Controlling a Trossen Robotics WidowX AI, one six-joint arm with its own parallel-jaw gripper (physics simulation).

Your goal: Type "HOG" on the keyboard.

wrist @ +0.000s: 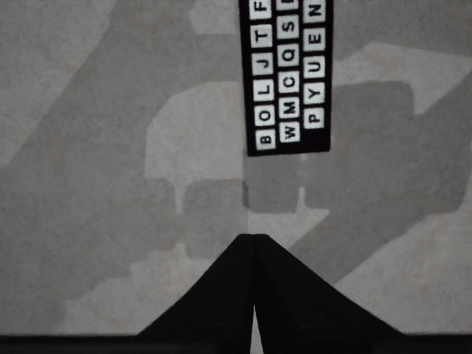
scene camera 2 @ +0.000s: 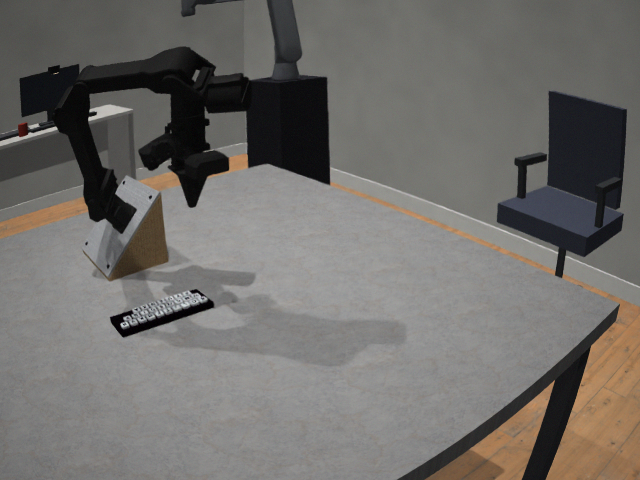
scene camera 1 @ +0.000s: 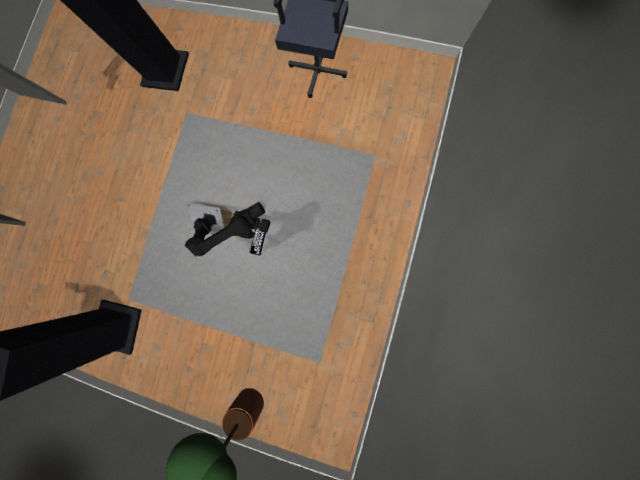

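Seen in the pictures: gripper, fingertip midpoint: (wrist: pixel 252 247) (scene camera 2: pixel 192 207) (scene camera 1: pixel 256 223); arm's base, origin of the base link: (scene camera 2: pixel 124 218) (scene camera 1: pixel 210 218).
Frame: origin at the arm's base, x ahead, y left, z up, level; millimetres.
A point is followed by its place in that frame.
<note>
The black keyboard (scene camera 1: pixel 258 240) @(y -69, x 286, z -83 mm) (scene camera 2: pixel 162 313) @(y -63, x 307, z -81 mm) (wrist: pixel 288 80) @(y -16, x 284, z -81 mm) with white keys lies flat on the grey table. In the wrist view its near end is at the upper middle, with the letters turned sideways. The O key (wrist: pixel 265 115) @(y 8, x 303, z -81 mm) sits between the B key (wrist: pixel 265 139) @(y 27, x 304, z -81 mm) and the L key (wrist: pixel 263 90) @(y -11, x 303, z -81 mm). The H and G keys do not show in the wrist view, where the far end is cut off. My gripper (scene camera 2: pixel 192 204) @(y 17, x 324, z 95 mm) (wrist: pixel 252 247) @(y 17, x 324, z 95 mm) is shut and empty, pointing down high above the table. In the wrist view its tips are below the keyboard's near end. The arm hides the fingertips in scene camera 1.
The arm stands on a slanted mount block (scene camera 2: pixel 147 235) @(y 24, x 77, z -25 mm) on the grey table (scene camera 1: pixel 289 304) @(y -410, x 553, z -97 mm) (scene camera 2: pixel 361 413) @(y 20, x 713, z -97 mm), behind the keyboard in scene camera 2. The arm's shadow falls over the table around the keyboard. A chair (scene camera 1: pixel 312 28) (scene camera 2: pixel 563 217) and a dark pedestal (scene camera 2: pixel 289 124) stand off the table.
</note>
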